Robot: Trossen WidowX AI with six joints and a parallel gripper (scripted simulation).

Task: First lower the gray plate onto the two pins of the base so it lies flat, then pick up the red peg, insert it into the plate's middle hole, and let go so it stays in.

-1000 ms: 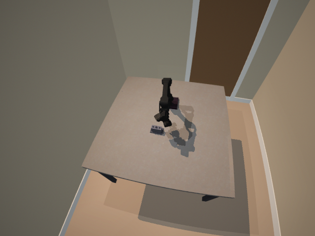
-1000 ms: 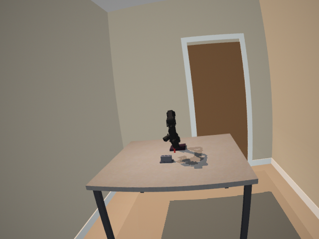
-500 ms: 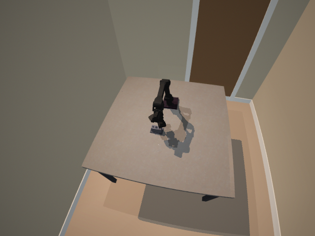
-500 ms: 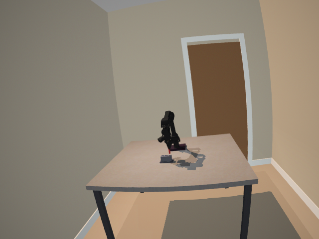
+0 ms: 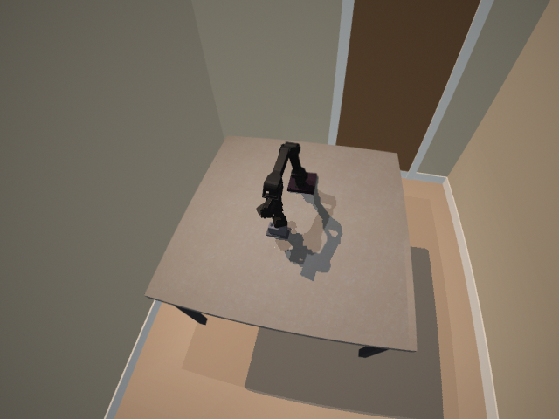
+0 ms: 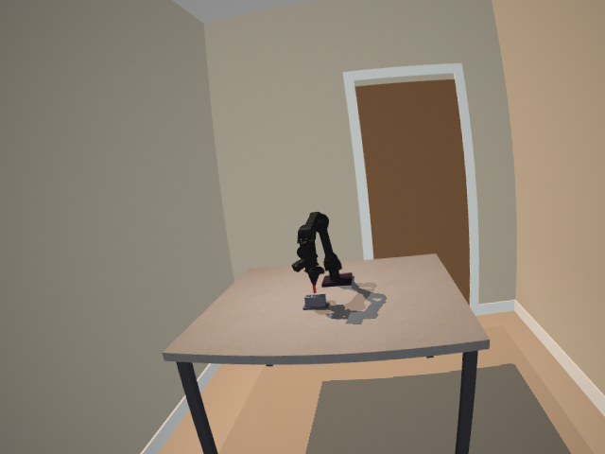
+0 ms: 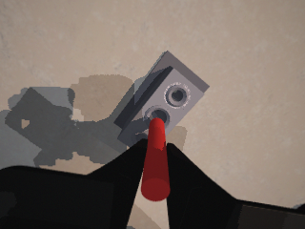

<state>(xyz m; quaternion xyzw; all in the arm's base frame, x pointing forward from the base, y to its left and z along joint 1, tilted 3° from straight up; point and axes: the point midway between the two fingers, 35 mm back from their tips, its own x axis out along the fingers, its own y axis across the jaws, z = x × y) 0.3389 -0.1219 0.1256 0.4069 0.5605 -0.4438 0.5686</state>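
Now: gripper tip right at the red peg. The rest, counted from my gripper tip: gray plate: 7 cm below; base: 11 cm below.
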